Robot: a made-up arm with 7 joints.
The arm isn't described. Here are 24 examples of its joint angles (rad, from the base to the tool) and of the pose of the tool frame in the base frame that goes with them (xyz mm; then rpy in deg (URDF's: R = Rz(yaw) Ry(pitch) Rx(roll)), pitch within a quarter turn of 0, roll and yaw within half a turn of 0).
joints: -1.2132 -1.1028 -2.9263 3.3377 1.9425 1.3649 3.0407
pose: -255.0 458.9 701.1 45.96 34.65 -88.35
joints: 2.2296 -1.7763 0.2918 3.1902 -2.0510 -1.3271 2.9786
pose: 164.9 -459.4 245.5 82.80 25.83 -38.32
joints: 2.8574 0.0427 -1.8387 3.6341 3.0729 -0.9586 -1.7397
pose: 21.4 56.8 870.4 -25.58 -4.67 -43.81
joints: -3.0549 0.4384 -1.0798 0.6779 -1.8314 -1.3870 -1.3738
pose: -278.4 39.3 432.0 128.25 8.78 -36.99
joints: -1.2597 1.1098 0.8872 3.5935 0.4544 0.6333 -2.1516
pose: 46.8 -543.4 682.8 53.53 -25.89 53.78
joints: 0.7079 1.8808 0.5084 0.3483 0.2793 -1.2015 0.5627
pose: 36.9 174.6 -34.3 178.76 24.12 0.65
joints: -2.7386 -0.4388 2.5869 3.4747 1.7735 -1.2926 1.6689
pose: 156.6 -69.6 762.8 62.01 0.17 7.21
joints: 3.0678 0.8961 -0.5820 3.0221 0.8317 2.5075 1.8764
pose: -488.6 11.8 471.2 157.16 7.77 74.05
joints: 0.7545 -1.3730 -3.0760 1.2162 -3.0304 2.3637 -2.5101
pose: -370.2 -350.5 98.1 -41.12 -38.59 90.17
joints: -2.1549 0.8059 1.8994 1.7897 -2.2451 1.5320 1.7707
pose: 95.6 -498.5 680.8 -102.96 -55.14 166.48
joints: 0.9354 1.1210 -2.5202 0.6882 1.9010 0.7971 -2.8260
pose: 141.2 -170.3 577.7 93.98 -3.66 29.56
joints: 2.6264 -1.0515 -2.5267 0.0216 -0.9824 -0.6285 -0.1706
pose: 200.6 144.6 271.0 -116.62 -27.73 32.98
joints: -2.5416 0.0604 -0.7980 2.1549 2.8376 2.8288 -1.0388
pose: -89.1 -48.1 844.8 110.65 -46.44 58.60
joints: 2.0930 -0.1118 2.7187 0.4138 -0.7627 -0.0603 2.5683
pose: 109.6 -305.3 342.9 -160.09 4.28 173.97
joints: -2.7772 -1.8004 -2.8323 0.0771 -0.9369 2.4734 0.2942
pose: 165.3 -63.4 217.7 -85.65 -3.50 -106.76
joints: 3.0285 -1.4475 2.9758 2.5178 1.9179 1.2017 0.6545
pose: 679.0 -30.4 181.3 -95.69 66.82 -40.86
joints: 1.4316 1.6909 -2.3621 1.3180 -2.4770 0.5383 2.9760
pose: 349.2 248.0 574.6 30.84 2.31 111.28
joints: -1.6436 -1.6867 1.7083 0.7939 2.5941 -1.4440 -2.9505
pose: 116.8 180.4 350.8 48.90 -2.52 -36.56
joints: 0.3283 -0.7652 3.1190 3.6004 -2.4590 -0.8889 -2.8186
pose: -354.3 -231.4 683.1 -47.71 -52.29 105.13
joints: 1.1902 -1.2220 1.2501 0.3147 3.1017 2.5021 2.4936
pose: -341.8 -63.0 475.1 58.05 41.39 -63.95
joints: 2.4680 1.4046 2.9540 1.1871 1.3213 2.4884 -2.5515
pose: -104.4 229.0 594.0 129.86 8.76 168.81
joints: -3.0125 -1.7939 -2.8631 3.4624 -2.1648 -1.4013 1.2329
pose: 425.1 187.1 196.8 123.73 -57.80 141.17
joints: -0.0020 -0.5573 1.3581 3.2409 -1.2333 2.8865 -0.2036
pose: -117.0 15.0 747.5 168.32 -47.07 25.29
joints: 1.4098 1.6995 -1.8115 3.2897 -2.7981 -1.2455 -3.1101
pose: 218.6 457.0 228.1 99.67 4.79 107.44
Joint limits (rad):
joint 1: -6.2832..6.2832
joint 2: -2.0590..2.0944
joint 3: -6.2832..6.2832
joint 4: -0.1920..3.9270
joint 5: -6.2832..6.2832
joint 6: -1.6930..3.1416
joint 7: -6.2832..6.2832
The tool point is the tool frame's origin. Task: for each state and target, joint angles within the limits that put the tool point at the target. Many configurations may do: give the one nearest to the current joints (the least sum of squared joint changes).
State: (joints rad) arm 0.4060 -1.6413 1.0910 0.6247 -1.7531 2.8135 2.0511
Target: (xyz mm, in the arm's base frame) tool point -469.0 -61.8 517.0
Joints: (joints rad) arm 0.4932 -1.6575 1.0491 1.3040 -2.2481 2.4427 2.0511
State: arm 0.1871 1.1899 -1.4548 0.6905 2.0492 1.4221 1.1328
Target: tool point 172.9 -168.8 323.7
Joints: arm 0.7991 1.2233 -1.9625 0.2559 1.9922 1.2221 1.1328
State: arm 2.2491 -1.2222 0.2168 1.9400 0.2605 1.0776 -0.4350
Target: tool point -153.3 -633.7 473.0
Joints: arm 1.6403 -1.7245 0.6241 2.3155 0.3151 0.8689 -0.4350
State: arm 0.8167 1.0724 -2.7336 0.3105 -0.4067 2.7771 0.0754
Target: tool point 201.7 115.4 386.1
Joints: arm 0.4268 1.3425 -2.7231 0.0538 -0.2768 3.1416 0.0754
